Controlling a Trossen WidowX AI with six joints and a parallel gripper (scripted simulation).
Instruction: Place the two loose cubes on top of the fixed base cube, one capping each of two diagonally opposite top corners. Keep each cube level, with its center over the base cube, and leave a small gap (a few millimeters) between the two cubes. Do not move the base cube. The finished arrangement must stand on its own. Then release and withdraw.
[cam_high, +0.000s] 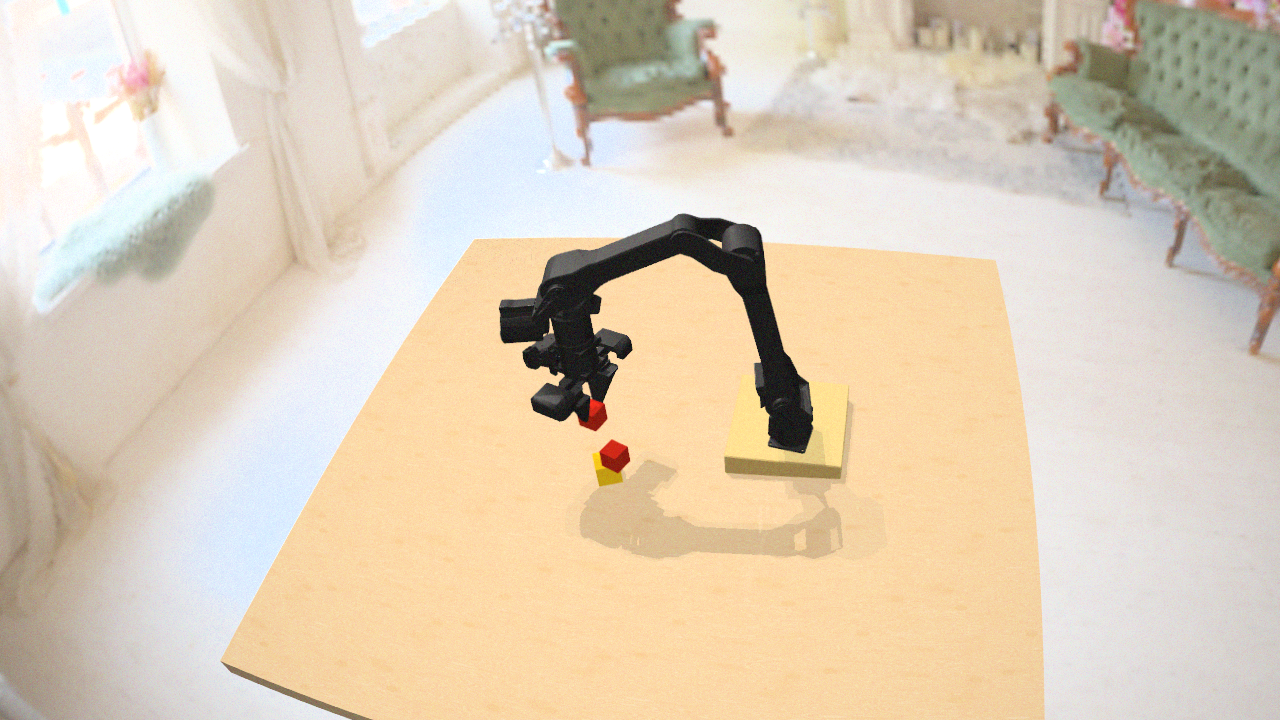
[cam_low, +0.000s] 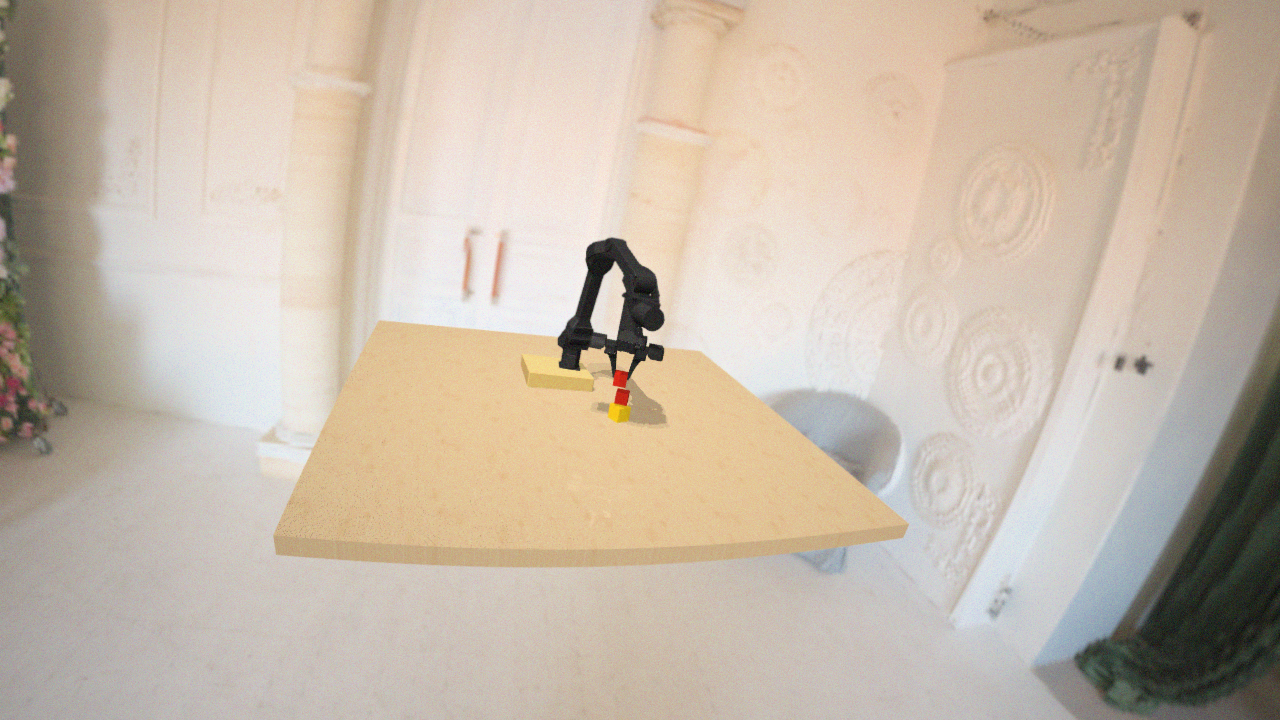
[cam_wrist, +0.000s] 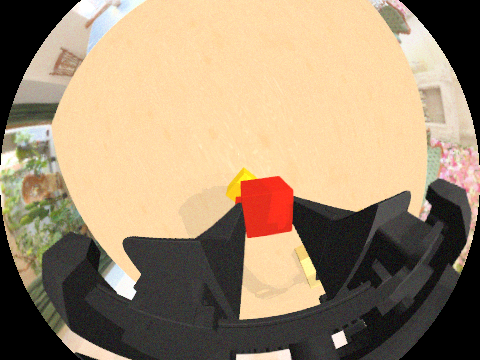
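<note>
Now: the red cube 4 cm behind my gripper tip, 2 cm to the left of it and 6 cm below it. Also, from my gripper tip: yellow base cube (2 cm behind, 2 cm to the left, 10 cm below).
</note>
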